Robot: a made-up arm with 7 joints.
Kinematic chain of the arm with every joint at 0, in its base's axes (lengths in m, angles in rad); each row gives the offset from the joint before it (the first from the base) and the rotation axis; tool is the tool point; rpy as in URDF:
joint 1: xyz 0 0 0.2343 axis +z
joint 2: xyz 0 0 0 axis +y
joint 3: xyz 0 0 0.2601 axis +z
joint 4: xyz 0.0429 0 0 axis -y
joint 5: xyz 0.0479 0 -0.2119 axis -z
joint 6: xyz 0 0 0 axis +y
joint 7: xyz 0.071 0 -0.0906 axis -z
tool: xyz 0 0 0 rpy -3.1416 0 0
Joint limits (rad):
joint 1: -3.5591..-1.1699
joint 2: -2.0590..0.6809
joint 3: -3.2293..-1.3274
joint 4: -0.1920..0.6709
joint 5: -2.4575..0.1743
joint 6: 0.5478..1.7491
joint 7: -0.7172..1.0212
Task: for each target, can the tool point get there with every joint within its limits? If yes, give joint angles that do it. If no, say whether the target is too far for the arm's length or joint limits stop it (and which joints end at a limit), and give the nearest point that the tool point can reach.
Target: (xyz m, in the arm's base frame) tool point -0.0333 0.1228 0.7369
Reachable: no: joint limits stop it (at a limit: joint 2, joint 4, joint 5, joint 6) | nearest point -0.0423 0.1560 0.5336 | short by 0.206 m
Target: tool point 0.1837 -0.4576 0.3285
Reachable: no: joint limits stop it (at a limit: joint 1, joint 3, joint 4, joint 6) | nearest point 0.2058 -0.2202 0.3082 | short by 0.239 m
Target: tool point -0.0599 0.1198 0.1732
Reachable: yes | joints -2.8826 -1.3511 -1.5920 0.2158 -1.1156 1.1791 -0.1167
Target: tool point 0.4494 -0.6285 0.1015
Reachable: no: too far | nearest point 0.2569 -0.2135 0.1702 | short by 0.463 m
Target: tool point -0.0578 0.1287 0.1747
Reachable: yes | joints -3.0168 -1.4599 -1.8991 0.2550 -0.3033 0.9076 0.8251
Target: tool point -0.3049 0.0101 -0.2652
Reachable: no: joint limits stop it (at a limit: joint 4, joint 5, joint 6) | nearest point -0.1772 0.0059 -0.0560 | short by 0.245 m
